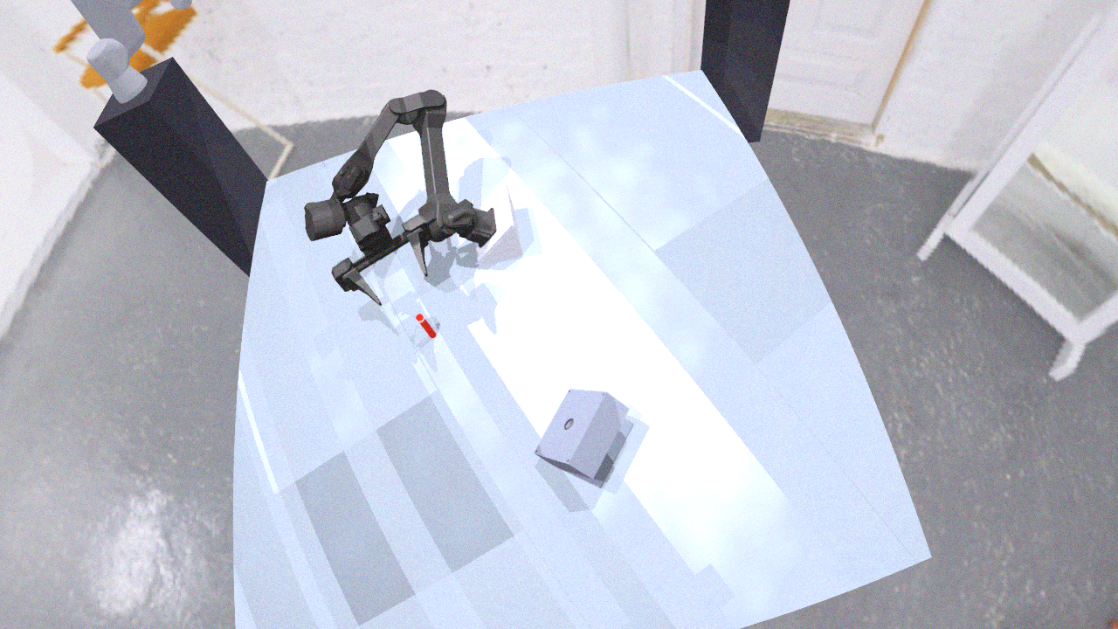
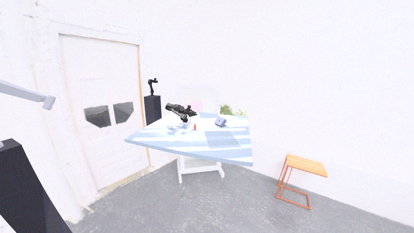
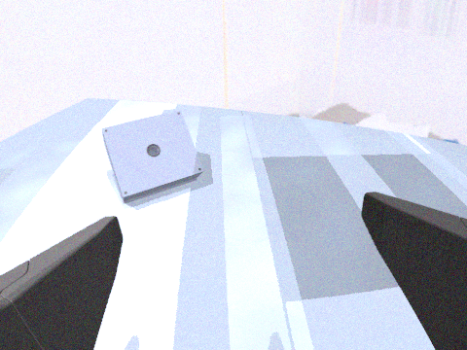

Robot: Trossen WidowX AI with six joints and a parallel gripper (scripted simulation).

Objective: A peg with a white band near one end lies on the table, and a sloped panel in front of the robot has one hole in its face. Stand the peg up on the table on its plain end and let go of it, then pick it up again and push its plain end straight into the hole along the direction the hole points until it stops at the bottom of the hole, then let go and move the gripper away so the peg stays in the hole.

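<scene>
The red peg lies 20 mm behind my gripper tip, 20 mm to the right of it and 150 mm below it. Also, from my gripper tip: grey sloped panel: 250 mm ahead, 240 mm to the left, 150 mm below.
</scene>
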